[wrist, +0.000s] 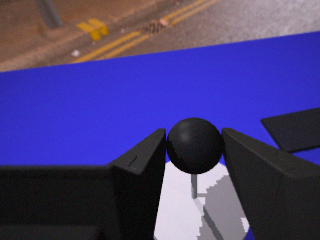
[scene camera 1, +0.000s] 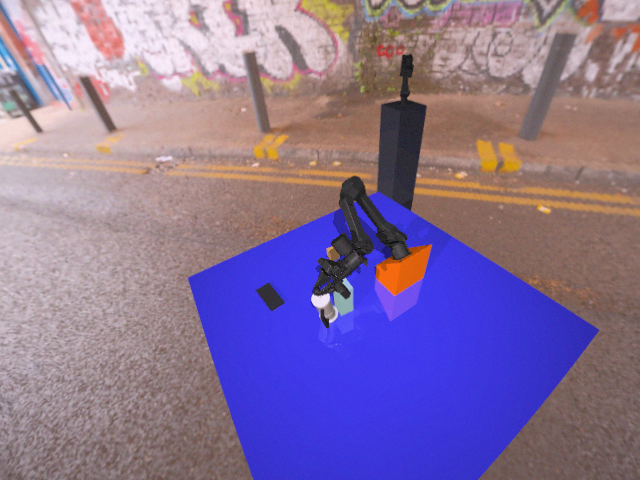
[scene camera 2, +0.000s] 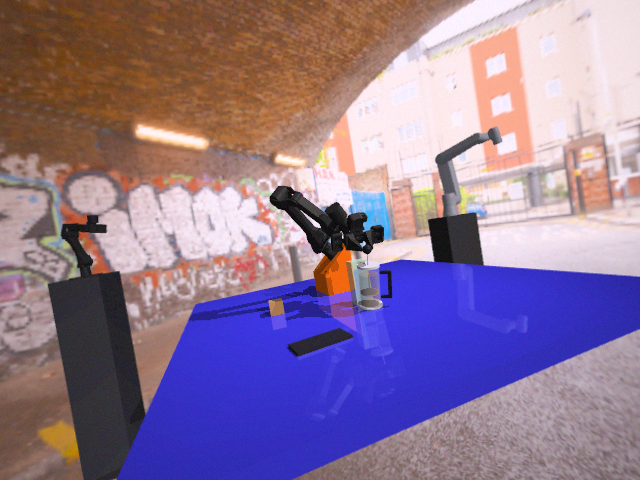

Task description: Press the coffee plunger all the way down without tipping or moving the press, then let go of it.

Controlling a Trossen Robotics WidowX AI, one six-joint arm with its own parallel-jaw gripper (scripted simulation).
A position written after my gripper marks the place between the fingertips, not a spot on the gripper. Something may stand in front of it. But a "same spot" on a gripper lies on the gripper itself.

Scene:
My gripper shows in the wrist view, in scene camera 1 and in scene camera 2 (367, 249). One and the same spot on my gripper: (scene camera 1: 324, 277) is (wrist: 295, 221).

